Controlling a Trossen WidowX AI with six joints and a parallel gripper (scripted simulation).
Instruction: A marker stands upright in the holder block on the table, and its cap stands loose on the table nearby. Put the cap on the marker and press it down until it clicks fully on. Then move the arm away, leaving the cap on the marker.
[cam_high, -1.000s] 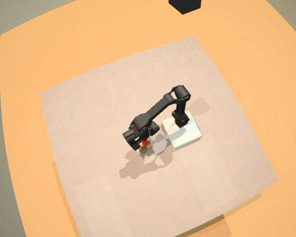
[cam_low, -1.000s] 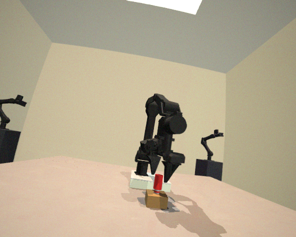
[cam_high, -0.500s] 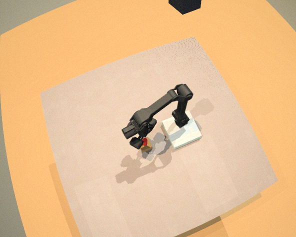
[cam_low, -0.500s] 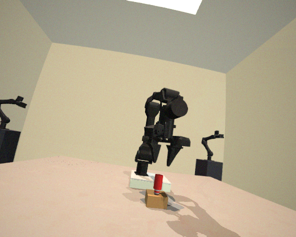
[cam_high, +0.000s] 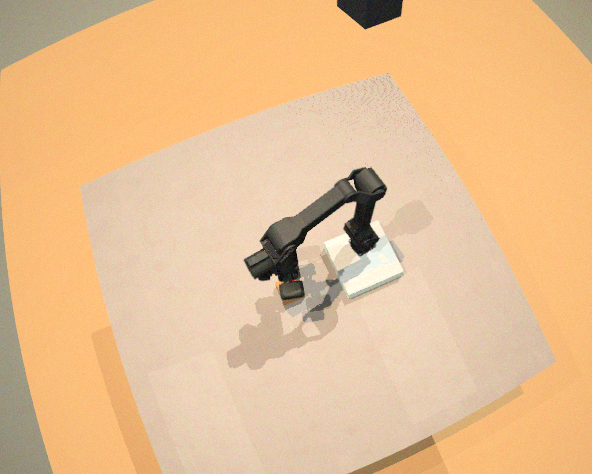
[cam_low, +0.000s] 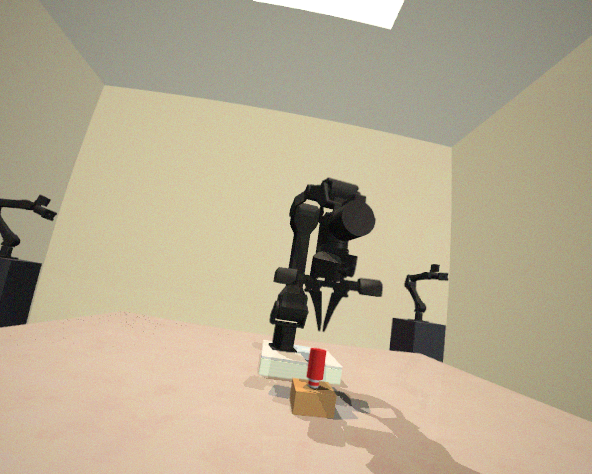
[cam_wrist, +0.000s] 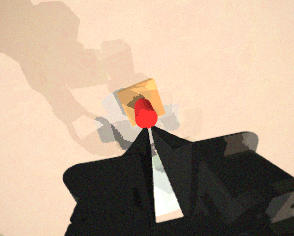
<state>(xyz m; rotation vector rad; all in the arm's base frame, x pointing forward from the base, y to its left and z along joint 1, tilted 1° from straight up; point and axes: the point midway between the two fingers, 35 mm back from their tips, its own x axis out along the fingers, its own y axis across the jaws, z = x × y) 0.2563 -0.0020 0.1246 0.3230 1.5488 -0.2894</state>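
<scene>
My gripper tip is 60 mm above the red cap. Also, from my gripper tip: orange holder block: 110 mm below.
</scene>
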